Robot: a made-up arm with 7 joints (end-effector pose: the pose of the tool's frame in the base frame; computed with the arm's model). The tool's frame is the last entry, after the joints. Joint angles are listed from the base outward.
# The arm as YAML. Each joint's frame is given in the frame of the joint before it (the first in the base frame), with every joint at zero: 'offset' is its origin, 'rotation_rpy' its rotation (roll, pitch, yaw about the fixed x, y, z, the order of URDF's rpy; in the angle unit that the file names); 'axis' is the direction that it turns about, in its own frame. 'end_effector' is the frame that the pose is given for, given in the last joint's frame.
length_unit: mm
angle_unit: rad
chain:
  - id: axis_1
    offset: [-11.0, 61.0, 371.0]
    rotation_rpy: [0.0, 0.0, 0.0]
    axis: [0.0, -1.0, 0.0]
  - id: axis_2
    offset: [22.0, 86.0, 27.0]
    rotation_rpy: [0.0, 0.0, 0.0]
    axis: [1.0, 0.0, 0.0]
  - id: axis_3
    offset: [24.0, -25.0, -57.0]
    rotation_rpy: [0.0, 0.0, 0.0]
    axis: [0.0, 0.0, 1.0]
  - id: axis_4
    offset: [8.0, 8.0, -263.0]
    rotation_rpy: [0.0, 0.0, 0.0]
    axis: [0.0, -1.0, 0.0]
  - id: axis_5
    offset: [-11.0, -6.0, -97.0]
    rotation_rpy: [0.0, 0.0, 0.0]
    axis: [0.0, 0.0, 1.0]
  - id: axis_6
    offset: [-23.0, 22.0, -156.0]
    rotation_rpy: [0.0, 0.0, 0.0]
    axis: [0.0, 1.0, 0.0]
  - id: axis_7
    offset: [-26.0, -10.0, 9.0]
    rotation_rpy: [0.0, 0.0, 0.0]
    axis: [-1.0, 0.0, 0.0]
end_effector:
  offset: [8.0, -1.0, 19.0]
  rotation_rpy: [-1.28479, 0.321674, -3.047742]
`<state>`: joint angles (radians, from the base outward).
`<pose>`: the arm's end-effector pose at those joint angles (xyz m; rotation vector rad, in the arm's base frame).
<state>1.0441 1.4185 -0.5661 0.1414 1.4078 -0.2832 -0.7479</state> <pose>0.1248 0.6858 0.3419 0.1010 1.1726 0.5940</pose>
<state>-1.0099 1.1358 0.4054 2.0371 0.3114 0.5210 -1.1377</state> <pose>0.1040 0.3974 0.1325 1.6655 2.2087 -0.1700</pose>
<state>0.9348 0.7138 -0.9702 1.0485 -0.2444 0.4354 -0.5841</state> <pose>0.4328 0.3233 0.2384 2.1607 1.9985 0.0346</pose>
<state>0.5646 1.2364 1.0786 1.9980 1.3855 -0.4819 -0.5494</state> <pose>0.1039 0.4264 0.5609 1.2986 -0.7527 0.6653</pose>
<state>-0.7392 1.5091 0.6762 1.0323 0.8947 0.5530 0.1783</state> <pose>0.1818 0.6156 0.3016 0.9609 1.9299 -1.2334</pose>
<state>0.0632 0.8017 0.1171 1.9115 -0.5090 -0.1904 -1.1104</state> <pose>0.2922 0.3703 0.2325 1.7975 0.8539 0.8840</pose>
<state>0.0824 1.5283 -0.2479 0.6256 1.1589 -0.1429 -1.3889</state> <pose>0.1616 0.6731 0.2933 0.3113 1.8633 0.8990</pose>
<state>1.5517 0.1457 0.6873 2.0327 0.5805 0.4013 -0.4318</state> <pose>0.2024 0.2907 0.5931 0.8969 -0.5748 0.2043</pose>
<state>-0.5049 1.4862 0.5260 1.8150 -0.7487 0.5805 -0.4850</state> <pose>0.2475 0.4478 0.3535 -1.8974 -1.8874 -1.1158</pose>
